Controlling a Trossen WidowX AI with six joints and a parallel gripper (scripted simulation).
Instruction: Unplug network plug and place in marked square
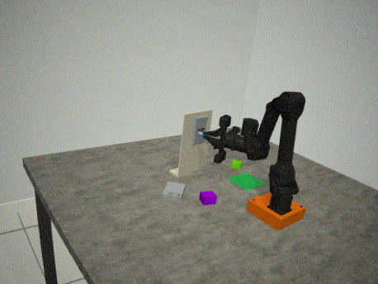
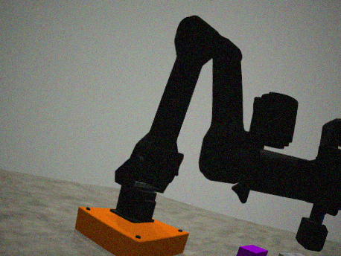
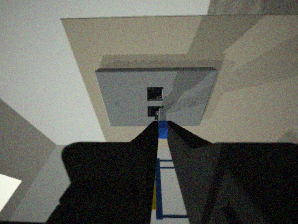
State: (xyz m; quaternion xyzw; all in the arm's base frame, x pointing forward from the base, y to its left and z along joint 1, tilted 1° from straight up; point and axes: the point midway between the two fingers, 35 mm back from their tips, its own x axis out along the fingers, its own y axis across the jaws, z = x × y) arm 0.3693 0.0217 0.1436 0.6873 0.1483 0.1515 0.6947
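Now: the green marked square 18 cm below my gripper tip, 16 cm to the right of it and 14 cm behind it. Also, from my gripper tip: grey flat block: 18 cm below, 17 cm to the left, 8 cm behind; then blue network plug: 1 cm ahead; then upright panel: 6 cm below, 4 cm ahead.
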